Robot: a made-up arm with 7 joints. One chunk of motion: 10 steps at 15 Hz.
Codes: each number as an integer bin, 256 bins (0 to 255) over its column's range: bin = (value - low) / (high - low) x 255, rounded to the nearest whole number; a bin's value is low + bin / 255 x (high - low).
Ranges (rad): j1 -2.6..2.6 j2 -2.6..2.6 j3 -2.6..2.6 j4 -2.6..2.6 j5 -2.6..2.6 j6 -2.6..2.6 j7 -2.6..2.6
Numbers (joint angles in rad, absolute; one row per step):
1: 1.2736 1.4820 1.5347 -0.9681 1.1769 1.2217 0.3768
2: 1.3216 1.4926 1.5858 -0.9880 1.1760 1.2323 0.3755
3: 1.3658 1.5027 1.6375 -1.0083 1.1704 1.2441 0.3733
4: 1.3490 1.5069 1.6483 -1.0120 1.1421 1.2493 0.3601
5: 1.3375 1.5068 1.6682 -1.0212 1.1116 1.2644 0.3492
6: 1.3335 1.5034 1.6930 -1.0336 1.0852 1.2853 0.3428
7: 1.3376 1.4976 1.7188 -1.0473 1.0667 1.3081 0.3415
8: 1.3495 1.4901 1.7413 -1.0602 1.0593 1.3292 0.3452
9: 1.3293 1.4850 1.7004 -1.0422 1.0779 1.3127 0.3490
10: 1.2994 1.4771 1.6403 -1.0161 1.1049 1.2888 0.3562
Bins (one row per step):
1: 190 200 203 80 185 187 146
2: 192 201 205 79 185 188 146
3: 194 201 208 78 185 189 146
4: 194 201 208 78 184 189 145
5: 193 201 209 77 182 190 145
6: 193 201 211 77 181 191 144
7: 193 201 212 76 180 192 144
8: 194 201 213 76 179 193 144
9: 193 200 211 76 180 192 145
10: 191 200 208 78 182 191 145

